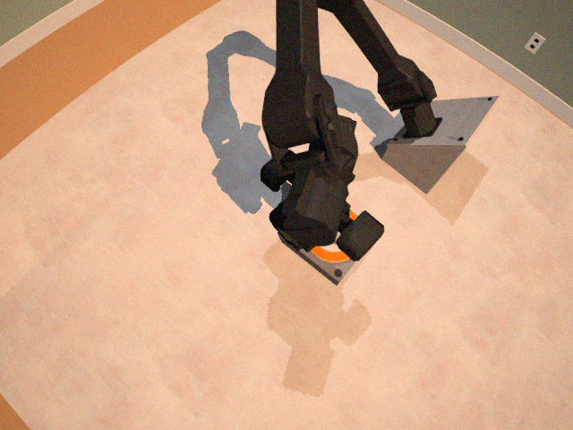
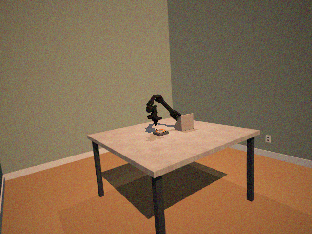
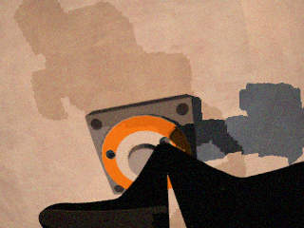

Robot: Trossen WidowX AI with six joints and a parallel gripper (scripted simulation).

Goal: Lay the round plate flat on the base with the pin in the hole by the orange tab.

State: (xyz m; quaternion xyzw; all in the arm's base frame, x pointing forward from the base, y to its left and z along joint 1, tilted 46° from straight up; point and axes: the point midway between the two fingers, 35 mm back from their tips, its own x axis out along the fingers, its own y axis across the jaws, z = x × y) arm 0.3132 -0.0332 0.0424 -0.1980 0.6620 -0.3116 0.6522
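Now: the square grey base 60 mm below my gripper tip, 40 mm behind it and 20 mm to the left of it.
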